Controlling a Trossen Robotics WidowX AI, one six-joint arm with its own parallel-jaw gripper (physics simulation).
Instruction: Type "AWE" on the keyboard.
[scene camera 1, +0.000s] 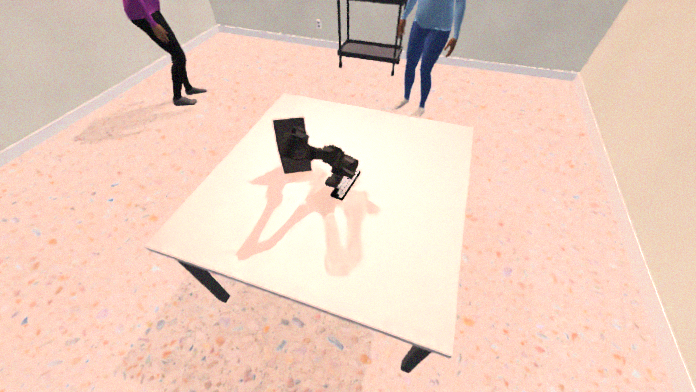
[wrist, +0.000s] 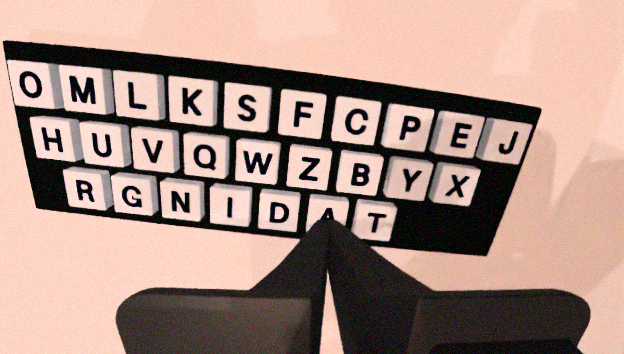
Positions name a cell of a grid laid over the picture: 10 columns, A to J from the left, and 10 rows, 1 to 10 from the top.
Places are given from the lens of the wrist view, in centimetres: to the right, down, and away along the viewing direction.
my gripper (wrist: F7): 1, 2, 11
w key (wrist: E5): -2, -1, 10
e key (wrist: H4): 5, -2, 10
